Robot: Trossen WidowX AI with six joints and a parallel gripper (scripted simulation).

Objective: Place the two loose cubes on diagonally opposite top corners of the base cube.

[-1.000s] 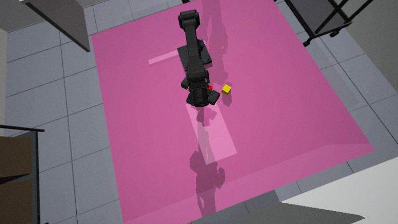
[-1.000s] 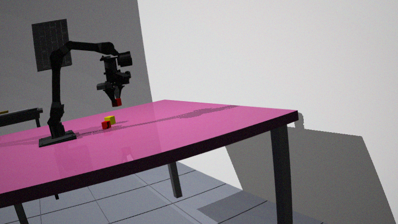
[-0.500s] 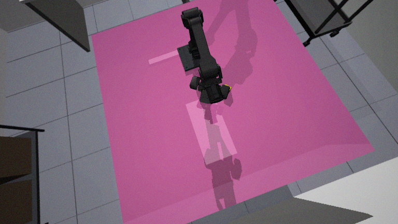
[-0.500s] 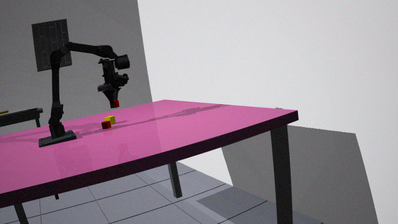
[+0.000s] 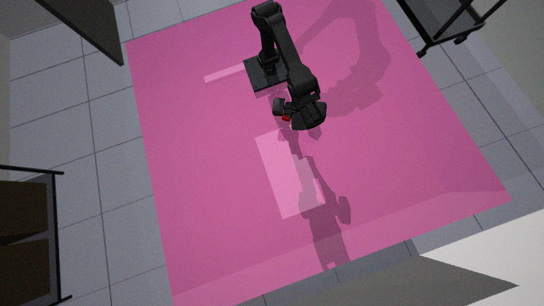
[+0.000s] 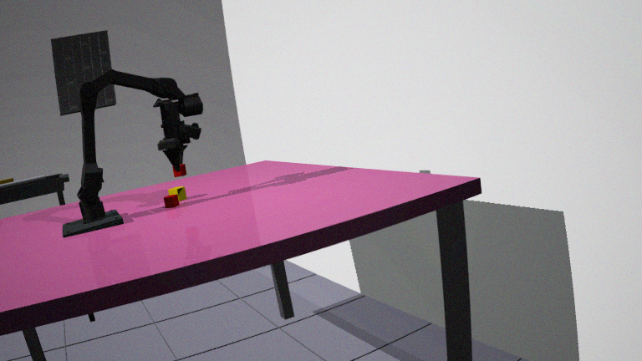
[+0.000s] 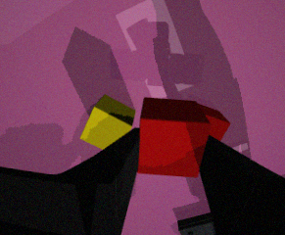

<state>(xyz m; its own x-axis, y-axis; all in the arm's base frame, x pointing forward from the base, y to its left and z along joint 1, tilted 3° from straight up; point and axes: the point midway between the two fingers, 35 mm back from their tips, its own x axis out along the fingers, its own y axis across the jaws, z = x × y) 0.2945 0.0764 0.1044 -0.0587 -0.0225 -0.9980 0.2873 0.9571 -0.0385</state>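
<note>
Right now my gripper tip is 80 mm above the yellow base cube, 60 mm to the right of it and 20 mm past it.
</note>
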